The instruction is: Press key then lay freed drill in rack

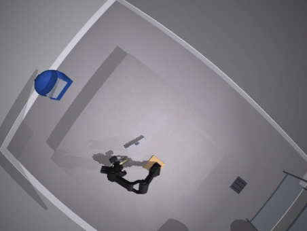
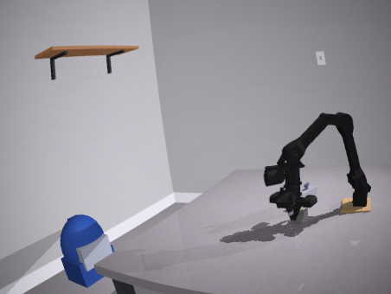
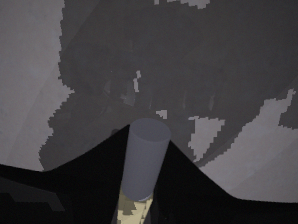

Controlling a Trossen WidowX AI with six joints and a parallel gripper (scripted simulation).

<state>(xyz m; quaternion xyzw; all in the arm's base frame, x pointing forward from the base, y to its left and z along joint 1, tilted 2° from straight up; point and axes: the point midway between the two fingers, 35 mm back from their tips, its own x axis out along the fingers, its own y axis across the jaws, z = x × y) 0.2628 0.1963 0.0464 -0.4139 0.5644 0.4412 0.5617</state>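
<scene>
Right now my gripper tip is 10 mm past the drill, 40 mm to the left of it and 30 mm below it. From my gripper tip the other things lie so: blue key: 10 mm ahead, 250 mm to the right, 30 mm above; pale fixture: 10 mm ahead, 230 mm to the right, 10 mm above; rack: 10 mm behind, 50 mm to the right.
</scene>
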